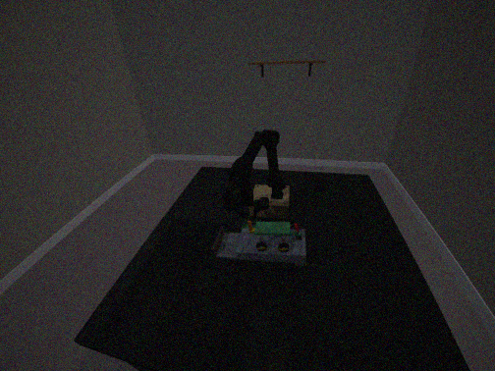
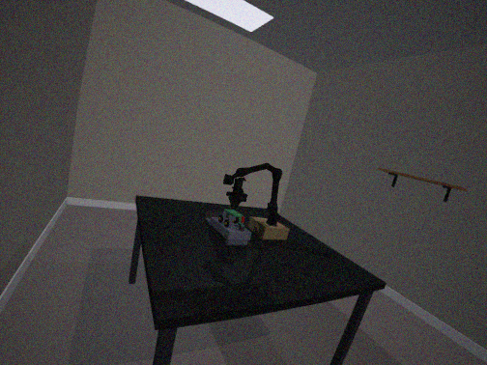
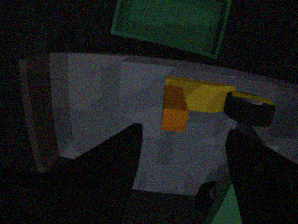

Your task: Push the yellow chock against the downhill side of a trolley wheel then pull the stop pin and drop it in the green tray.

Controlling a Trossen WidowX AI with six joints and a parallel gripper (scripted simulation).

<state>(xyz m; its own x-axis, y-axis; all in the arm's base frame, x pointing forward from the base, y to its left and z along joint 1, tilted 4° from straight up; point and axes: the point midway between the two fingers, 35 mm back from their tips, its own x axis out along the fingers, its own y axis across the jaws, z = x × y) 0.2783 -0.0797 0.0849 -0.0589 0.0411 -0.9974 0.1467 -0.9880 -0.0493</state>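
Now: the red-headed stop pin 20 mm ahead of my gripper tip, 220 mm to the left of it and 20 mm below it. The rest, counted from my gripper tip: yellow chock 20 mm to the left, 60 mm below; then trolley 50 mm ahead, 120 mm to the left, 30 mm below.
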